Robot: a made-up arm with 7 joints.
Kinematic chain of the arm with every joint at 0, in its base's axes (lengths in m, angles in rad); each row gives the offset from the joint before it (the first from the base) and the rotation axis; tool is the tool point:
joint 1: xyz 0 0.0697 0 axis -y
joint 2: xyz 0 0.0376 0 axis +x
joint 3: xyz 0 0 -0.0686 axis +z
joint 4: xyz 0 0 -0.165 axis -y
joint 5: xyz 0 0 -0.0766 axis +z
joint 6: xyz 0 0 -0.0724 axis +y
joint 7: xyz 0 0 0 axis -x
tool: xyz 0 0 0
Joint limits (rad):
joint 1: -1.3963..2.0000
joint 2: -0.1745..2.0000
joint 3: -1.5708..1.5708
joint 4: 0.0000..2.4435
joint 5: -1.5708..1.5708
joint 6: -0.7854..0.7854
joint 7: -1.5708..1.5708
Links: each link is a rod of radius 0.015 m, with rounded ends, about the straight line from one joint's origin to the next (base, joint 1, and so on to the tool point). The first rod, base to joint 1, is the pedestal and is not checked.
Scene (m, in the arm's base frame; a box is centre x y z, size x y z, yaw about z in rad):
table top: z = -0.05
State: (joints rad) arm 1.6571 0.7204 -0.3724 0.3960 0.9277 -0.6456 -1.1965
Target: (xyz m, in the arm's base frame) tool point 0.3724 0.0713 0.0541
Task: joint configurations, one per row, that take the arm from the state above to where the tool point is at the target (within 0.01 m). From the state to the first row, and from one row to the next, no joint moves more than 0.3 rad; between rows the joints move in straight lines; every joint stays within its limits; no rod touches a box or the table.
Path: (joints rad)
1: 1.6394 0.4666 -0.4016 0.3698 0.9277 -0.6456 -1.1965
2: 1.6218 0.2128 -0.4309 0.3436 0.9277 -0.6456 -1.1965
3: 1.6041 -0.0410 -0.4601 0.3174 0.9277 -0.6456 -1.1965

